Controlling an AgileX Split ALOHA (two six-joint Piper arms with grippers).
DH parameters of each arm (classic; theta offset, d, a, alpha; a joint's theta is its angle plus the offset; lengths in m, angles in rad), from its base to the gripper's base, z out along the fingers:
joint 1: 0 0.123 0 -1.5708
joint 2: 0.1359 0 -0.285 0
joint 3: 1.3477 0 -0.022 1.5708
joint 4: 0 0.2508 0 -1.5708
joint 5: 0 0 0.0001 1.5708
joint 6: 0 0.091 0 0
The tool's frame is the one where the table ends.
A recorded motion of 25 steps. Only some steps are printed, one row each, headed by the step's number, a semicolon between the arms.
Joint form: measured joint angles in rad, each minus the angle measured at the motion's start. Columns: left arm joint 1, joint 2, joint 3, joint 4, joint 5, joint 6; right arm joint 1, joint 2, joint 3, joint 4, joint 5, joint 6.
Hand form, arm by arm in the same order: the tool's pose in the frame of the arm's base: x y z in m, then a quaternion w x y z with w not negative. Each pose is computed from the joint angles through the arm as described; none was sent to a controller.
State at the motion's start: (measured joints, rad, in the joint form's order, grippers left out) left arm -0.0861 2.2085 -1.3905 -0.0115 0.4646 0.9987; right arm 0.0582 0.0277 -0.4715 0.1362 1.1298 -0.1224
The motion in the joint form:
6: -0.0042 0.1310 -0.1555 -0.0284 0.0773 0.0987; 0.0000 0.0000 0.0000 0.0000 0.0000 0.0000
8: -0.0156 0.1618 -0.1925 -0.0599 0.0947 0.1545; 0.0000 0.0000 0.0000 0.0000 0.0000 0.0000
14: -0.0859 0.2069 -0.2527 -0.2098 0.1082 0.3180; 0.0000 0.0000 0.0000 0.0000 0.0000 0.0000
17: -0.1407 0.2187 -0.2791 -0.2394 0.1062 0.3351; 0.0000 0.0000 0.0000 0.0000 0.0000 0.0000
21: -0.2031 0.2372 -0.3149 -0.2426 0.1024 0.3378; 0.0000 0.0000 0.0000 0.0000 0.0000 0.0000
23: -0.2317 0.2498 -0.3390 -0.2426 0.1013 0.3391; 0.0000 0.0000 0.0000 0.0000 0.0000 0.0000
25: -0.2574 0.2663 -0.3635 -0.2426 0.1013 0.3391; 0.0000 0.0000 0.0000 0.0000 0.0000 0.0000
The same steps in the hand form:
6: 0.4559 -0.0432 0.0668 0.14686 0.53957 0.82639 0.06618; -0.0020 0.0111 0.2647 0.46795 -0.08260 0.87829 0.05298
8: 0.4605 -0.0505 0.0608 0.14579 0.55779 0.81505 0.05753; -0.0020 0.0111 0.2647 0.46795 -0.08260 0.87829 0.05298
14: 0.4648 -0.0917 0.0543 0.17007 0.60456 0.77788 0.02204; -0.0020 0.0111 0.2647 0.46795 -0.08260 0.87829 0.05298
17: 0.4641 -0.1197 0.0553 0.18260 0.62258 0.76083 0.01413; -0.0020 0.0111 0.2647 0.46795 -0.08260 0.87829 0.05298
21: 0.4624 -0.1504 0.0552 0.19269 0.64516 0.73924 0.01235; -0.0020 0.0111 0.2647 0.46795 -0.08260 0.87829 0.05298
23: 0.4622 -0.1650 0.0550 0.19844 0.65563 0.72844 0.01229; -0.0020 0.0111 0.2647 0.46795 -0.08260 0.87829 0.05298
25: 0.4617 -0.1782 0.0530 0.20219 0.66462 0.71921 0.01128; -0.0020 0.0111 0.2647 0.46795 -0.08260 0.87829 0.05298

